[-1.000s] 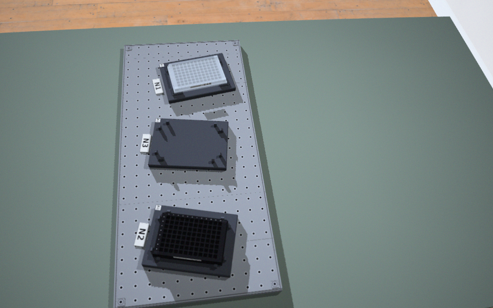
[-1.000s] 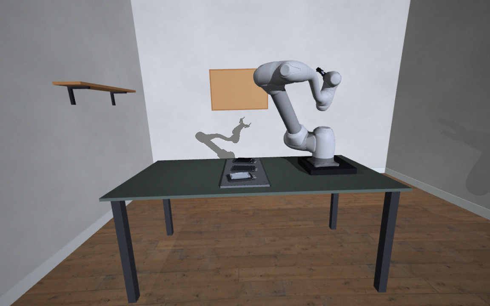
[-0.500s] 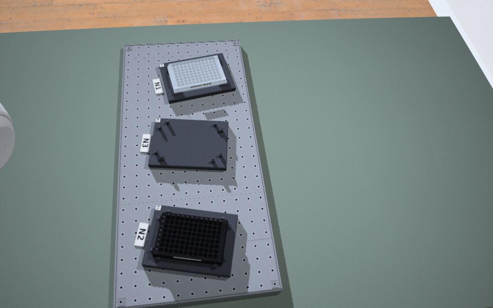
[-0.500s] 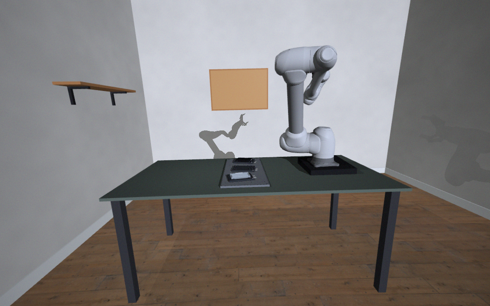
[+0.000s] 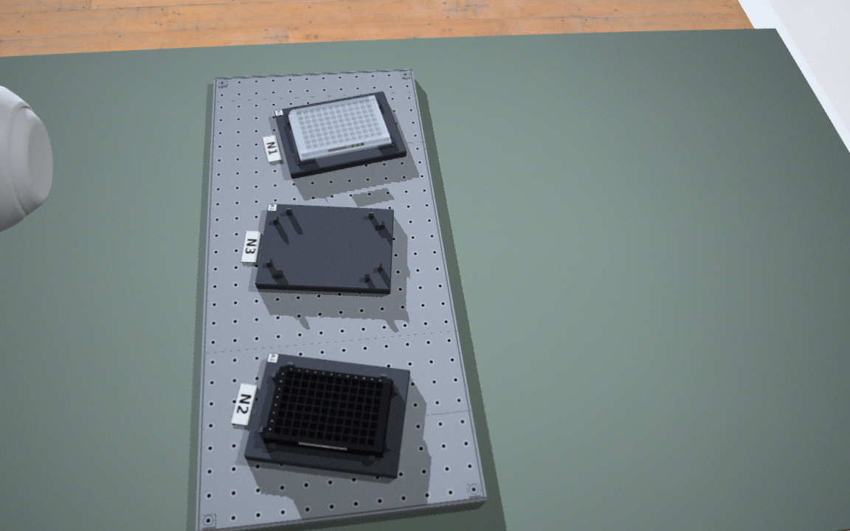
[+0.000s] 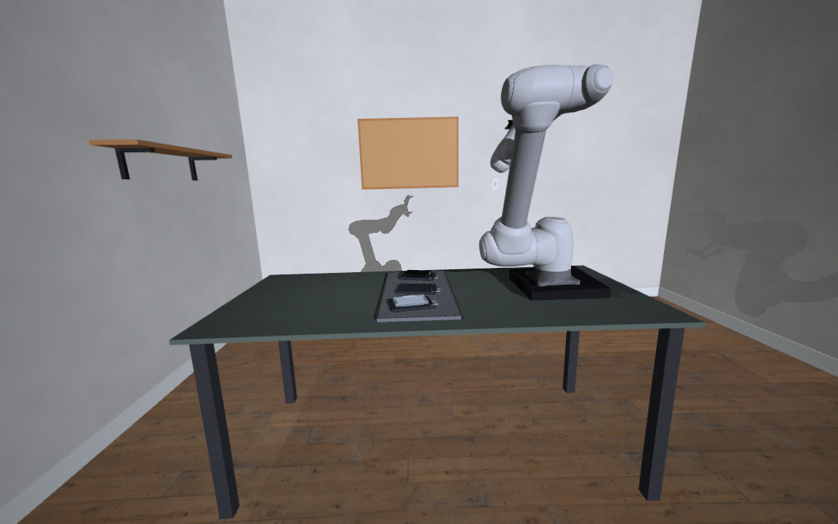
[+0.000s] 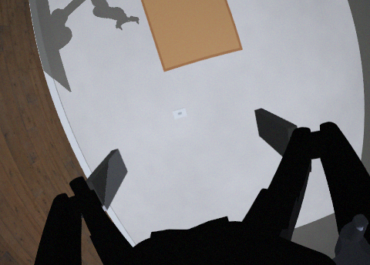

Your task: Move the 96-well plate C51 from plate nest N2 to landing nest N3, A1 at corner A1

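Now: the black 96-well plate C51 66 cm below my hand, 54 cm ahead of it and 38 cm to the left of it. Round my hand: plate nest N2: 68 cm below, 54 cm ahead, 38 cm to the left; then N2 label: 68 cm below, 45 cm ahead, 41 cm to the left; then N3 label: 68 cm below, 61 cm to the left, 46 cm ahead.
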